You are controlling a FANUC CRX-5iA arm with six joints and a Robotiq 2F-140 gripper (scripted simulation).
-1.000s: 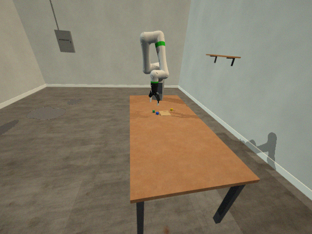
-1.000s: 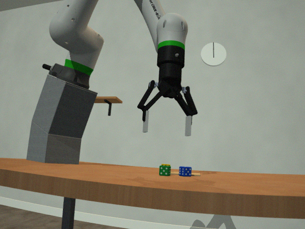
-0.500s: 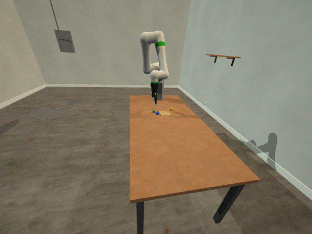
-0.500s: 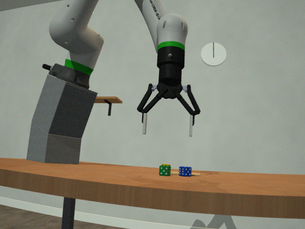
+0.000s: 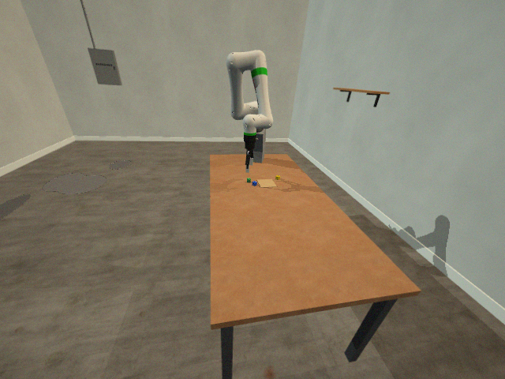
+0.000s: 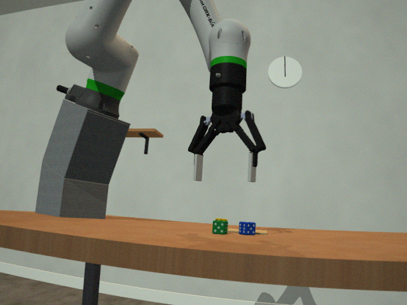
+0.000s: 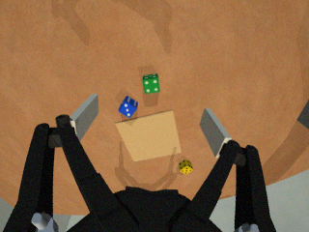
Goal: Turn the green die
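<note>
The green die lies 12 cm below my hand. Round my hand: blue die 12 cm below, 6 cm ahead, 4 cm to the left; yellow die 27 cm to the left, 12 cm below, 5 cm behind; tan mat 15 cm to the left, 13 cm below, 3 cm ahead.
</note>
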